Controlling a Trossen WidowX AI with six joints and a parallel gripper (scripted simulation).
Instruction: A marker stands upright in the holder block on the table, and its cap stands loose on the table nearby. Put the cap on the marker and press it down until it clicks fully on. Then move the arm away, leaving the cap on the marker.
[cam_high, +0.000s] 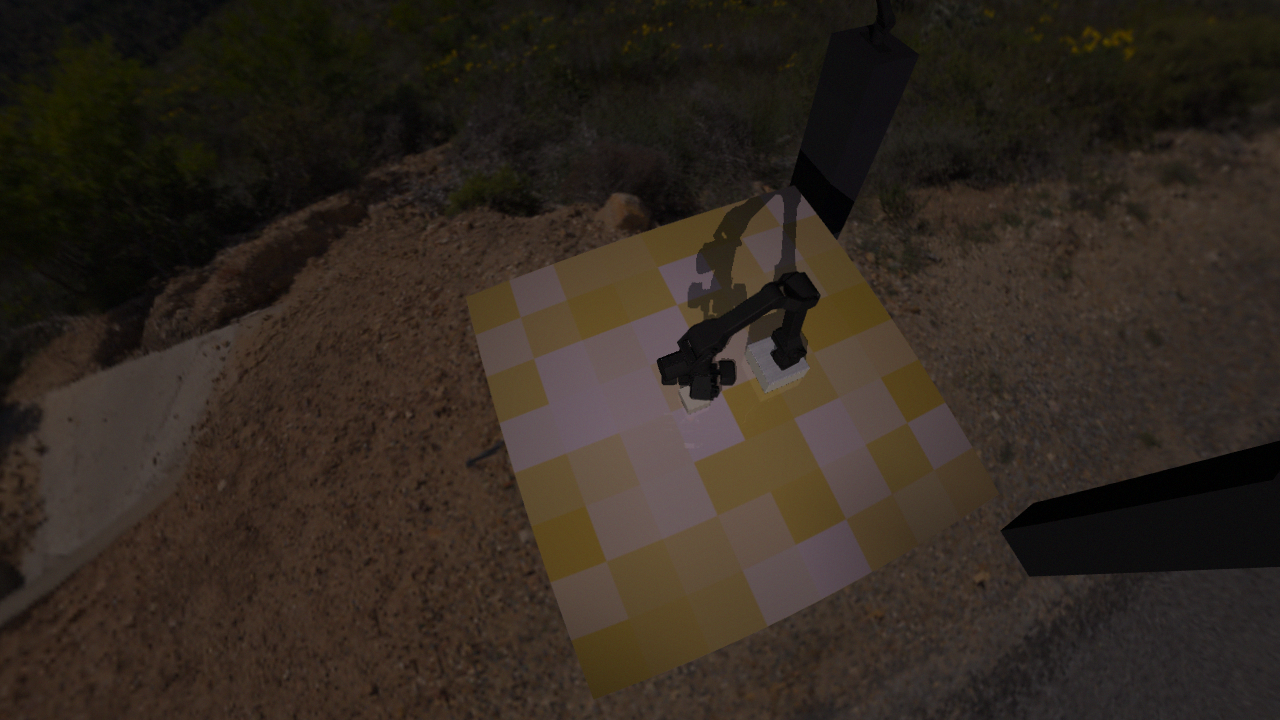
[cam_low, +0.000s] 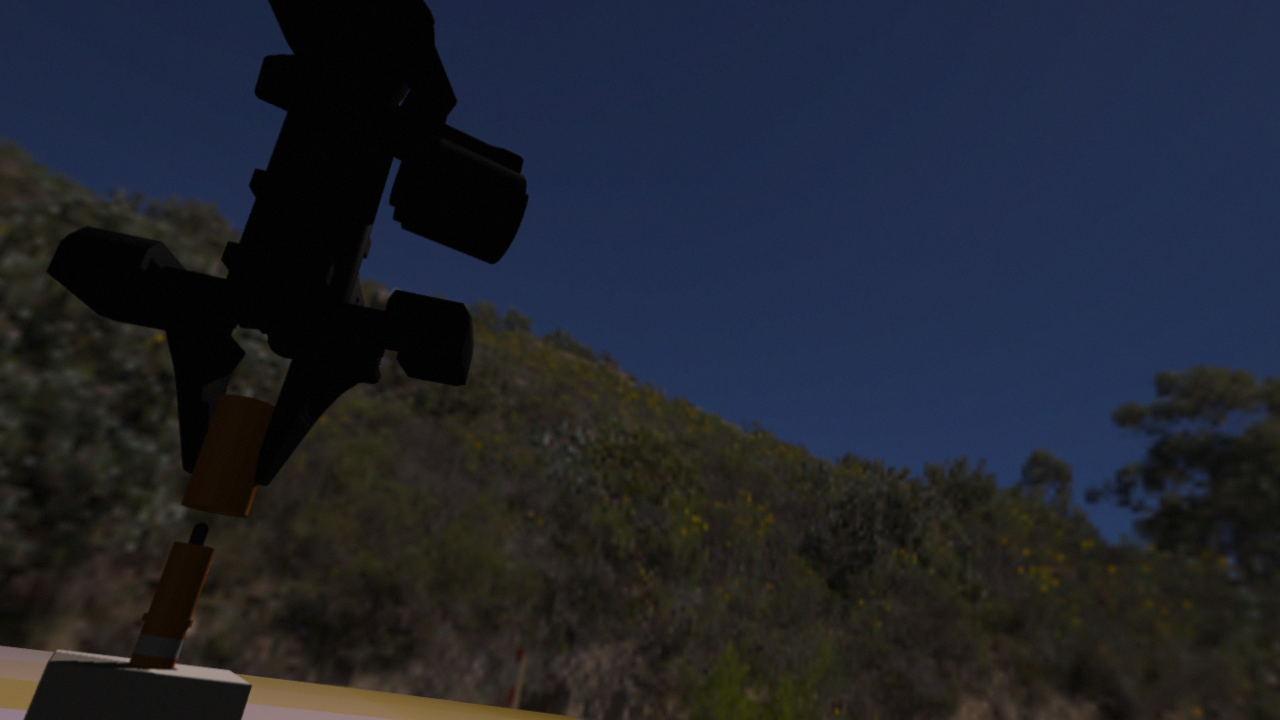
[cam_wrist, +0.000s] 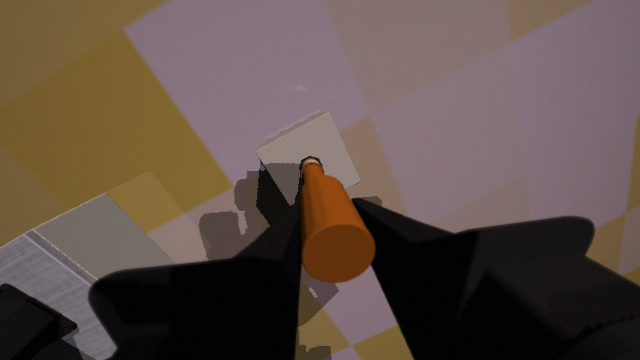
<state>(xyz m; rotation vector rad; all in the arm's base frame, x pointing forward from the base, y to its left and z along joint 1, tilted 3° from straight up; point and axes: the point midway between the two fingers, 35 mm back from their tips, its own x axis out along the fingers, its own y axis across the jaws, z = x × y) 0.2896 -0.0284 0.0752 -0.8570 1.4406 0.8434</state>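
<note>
Now: gripper tip 100 mm above the white holder block. The rest, counted from my gripper tip: orange cap: 10 mm above.
</note>
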